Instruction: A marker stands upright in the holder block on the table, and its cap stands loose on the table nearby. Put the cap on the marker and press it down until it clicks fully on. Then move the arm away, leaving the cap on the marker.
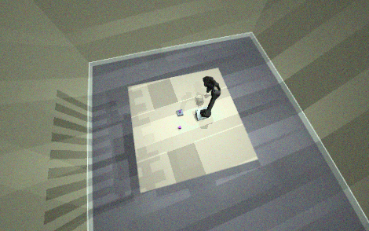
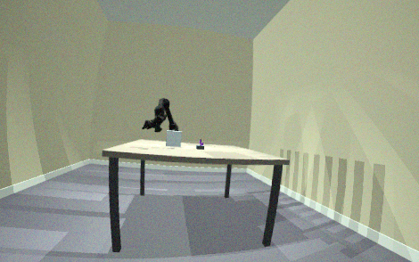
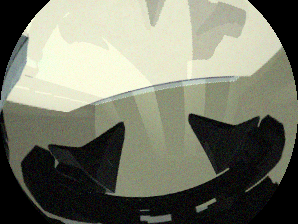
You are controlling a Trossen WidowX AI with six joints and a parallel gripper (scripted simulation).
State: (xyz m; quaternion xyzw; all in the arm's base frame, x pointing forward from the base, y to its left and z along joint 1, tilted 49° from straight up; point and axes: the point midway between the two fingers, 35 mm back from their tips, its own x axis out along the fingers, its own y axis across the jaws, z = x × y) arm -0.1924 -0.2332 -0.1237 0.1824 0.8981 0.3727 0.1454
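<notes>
My gripper tip is now 49 cm short of the dark holder block, 17 cm to the right of it and 13 cm above it.
</notes>
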